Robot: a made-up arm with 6 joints.
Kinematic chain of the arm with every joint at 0, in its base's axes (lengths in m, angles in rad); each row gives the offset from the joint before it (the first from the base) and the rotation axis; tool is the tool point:
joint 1: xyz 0 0 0.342 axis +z
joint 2: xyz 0.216 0 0 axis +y
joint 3: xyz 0 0 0.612 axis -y
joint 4: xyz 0 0 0.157 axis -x
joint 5: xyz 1.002 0 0 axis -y
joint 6: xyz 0.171 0 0 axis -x
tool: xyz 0 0 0
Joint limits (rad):
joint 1: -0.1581..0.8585
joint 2: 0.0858..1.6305
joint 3: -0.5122..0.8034
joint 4: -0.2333..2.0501
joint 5: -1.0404..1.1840
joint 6: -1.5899..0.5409
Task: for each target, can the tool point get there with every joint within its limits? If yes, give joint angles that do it. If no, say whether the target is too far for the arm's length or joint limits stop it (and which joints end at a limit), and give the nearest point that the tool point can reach.
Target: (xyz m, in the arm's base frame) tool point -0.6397 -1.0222 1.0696
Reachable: no: joint limits stop it (at a limit: joint 1, joint 2, joint 3, joint 5) | nearest point 0.9175 -0.2861 1.8250 | short by 1.881 m
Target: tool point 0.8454 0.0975 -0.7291
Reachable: yes | joints 0.0992 1.3854 -0.3036 0.7020 0.1211 -0.2138
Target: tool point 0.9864 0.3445 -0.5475
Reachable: yes | joints 0.2094 1.2451 -0.2173 1.8317 0.9247 -0.6086
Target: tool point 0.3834 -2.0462 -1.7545
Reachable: no: too far | nearest point 0.7270 -0.2648 -0.7940 | short by 2.053 m
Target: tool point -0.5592 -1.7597 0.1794
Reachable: no: joint limits stop it (at a limit: joint 1, joint 2, joint 3, joint 5) | nearest point 0.2853 -0.1760 -0.6560 | short by 1.980 m
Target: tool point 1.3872 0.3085 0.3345
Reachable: yes | joints 0.2371 0.3159 -0.3134 0.6230 -0.2630 -0.3371
